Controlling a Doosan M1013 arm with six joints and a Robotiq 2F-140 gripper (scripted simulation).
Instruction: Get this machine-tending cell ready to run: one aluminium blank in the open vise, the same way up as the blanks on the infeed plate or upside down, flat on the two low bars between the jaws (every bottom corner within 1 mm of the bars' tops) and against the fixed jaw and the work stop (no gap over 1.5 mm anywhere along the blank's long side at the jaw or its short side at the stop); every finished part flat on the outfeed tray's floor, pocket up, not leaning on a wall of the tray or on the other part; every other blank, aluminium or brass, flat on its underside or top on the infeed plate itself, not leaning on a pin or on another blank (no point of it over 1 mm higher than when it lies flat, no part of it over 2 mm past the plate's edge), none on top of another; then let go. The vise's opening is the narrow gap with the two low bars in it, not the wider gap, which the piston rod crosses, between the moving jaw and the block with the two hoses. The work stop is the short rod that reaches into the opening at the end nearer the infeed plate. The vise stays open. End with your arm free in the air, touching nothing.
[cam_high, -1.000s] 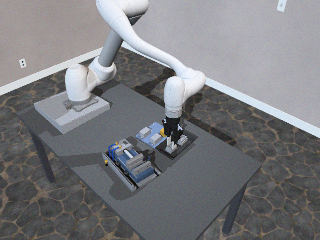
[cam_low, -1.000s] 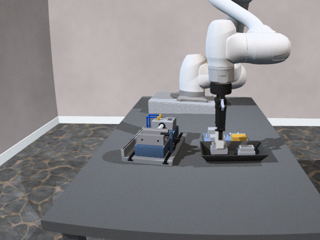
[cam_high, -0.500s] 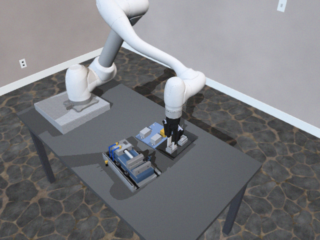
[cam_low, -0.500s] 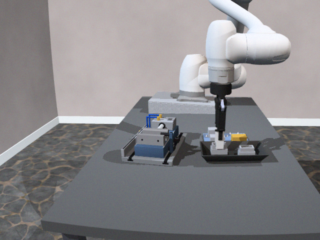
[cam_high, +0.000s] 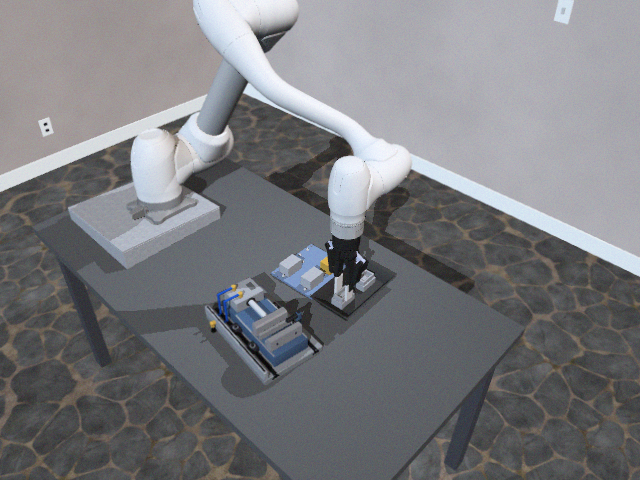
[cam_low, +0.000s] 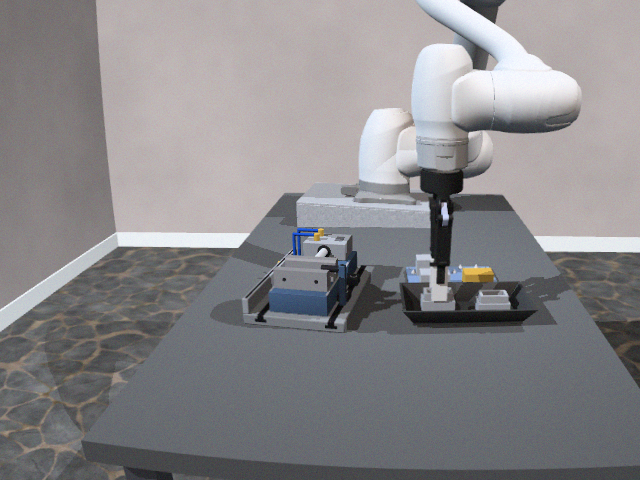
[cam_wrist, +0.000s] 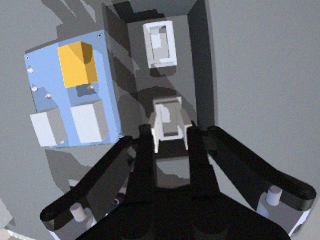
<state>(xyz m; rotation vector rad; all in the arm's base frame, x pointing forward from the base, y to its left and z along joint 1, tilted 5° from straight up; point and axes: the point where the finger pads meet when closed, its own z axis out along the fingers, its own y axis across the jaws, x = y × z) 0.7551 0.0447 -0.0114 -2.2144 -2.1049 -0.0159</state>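
Now: the aluminium blank 22 cm behind my hand, 5 cm below it and 2 cm to the left of it. Round my hand: brass blank 12 cm behind, 10 cm to the left, 5 cm below; blue infeed plate 17 cm behind, 7 cm below, 6 cm to the left.
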